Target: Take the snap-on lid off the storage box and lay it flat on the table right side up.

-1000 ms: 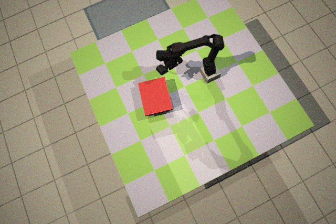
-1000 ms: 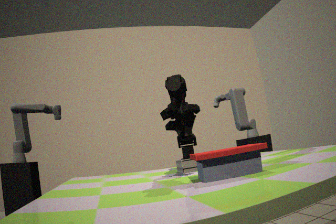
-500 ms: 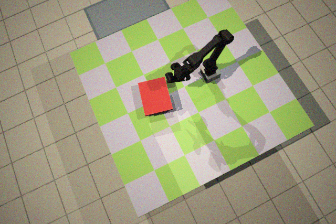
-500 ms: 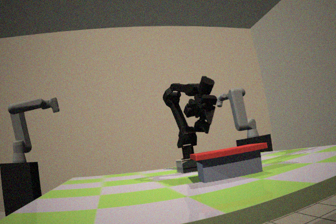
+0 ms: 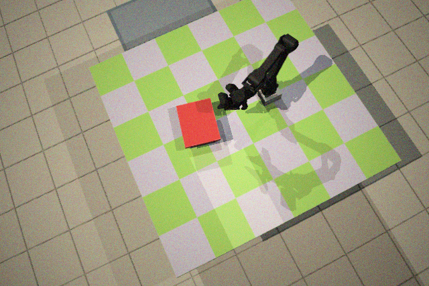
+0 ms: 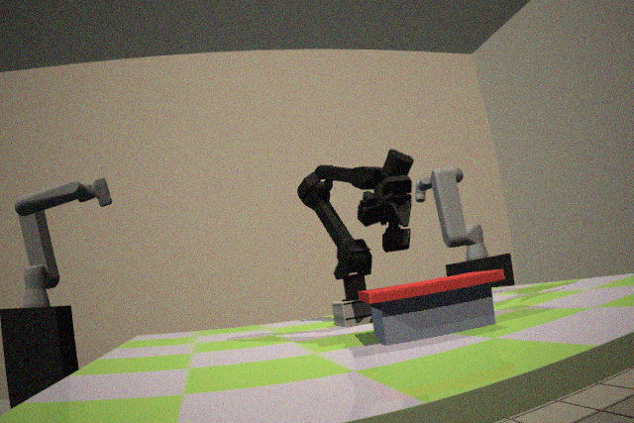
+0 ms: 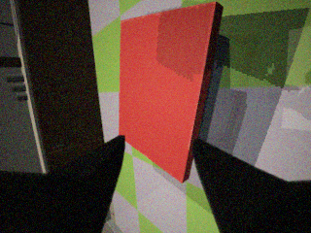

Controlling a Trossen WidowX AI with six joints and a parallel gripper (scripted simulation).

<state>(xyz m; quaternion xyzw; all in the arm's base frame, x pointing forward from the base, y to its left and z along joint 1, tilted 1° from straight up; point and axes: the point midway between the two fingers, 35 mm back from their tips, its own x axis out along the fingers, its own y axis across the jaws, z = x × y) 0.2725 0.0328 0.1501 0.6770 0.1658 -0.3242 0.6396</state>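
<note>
My gripper tip is now 12 cm short of the red lid, 11 cm above it and 3 cm to the left of it. Round my gripper tip: grey storage box (15 cm below, 12 cm ahead, 3 cm to the right).
</note>
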